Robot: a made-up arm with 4 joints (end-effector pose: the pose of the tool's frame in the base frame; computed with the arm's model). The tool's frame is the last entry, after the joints. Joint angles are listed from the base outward.
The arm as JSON. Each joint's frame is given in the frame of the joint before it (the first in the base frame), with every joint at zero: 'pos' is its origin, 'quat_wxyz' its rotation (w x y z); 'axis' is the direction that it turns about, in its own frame. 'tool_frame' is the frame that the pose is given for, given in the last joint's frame.
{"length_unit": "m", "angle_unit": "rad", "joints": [
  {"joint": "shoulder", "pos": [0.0, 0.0, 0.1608], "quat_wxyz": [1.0, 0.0, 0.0, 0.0], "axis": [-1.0, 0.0, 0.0]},
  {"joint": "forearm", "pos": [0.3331, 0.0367, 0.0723], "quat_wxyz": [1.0, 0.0, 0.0, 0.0], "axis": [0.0, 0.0, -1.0]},
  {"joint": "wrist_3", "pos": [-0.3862, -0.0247, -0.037], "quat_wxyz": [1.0, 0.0, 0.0, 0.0], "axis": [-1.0, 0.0, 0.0]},
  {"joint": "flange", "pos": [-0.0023, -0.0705, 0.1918], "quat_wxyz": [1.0, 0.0, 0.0, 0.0], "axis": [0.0, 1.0, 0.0]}
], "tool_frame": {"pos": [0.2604, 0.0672, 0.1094], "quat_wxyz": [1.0, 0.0, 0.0, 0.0]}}
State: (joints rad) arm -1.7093 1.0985 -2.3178 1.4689
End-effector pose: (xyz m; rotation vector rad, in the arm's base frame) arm 0.2346 -0.1077 0.4191 -2.5787 1.0277 -0.4180
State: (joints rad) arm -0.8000 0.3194 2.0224 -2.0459
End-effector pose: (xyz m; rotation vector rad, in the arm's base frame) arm -0.1430 0.4541 0.4495 -0.7479 -1.4371 1.1112
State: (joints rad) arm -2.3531 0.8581 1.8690 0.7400
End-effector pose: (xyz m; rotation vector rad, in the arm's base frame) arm 0.3052 -0.1300 0.2775 0.2810 1.4554 0.6214
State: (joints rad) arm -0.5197 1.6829 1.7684 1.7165
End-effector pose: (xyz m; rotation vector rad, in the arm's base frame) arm 0.2651 0.2892 0.3892 0.0604 -2.4364 1.4185
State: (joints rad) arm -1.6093 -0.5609 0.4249 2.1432
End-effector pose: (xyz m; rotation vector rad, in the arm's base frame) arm -0.0038 0.0516 -0.0871 0.3005 1.3680 1.2592
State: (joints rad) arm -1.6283 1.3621 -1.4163 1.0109
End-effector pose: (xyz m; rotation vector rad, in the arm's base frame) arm 0.2475 -0.0468 0.3380 3.0840 0.2403 -0.5403
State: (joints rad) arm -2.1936 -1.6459 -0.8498 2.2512
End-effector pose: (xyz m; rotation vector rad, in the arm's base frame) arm 0.3355 0.2678 -0.1784 -0.5632 -0.4159 2.1497
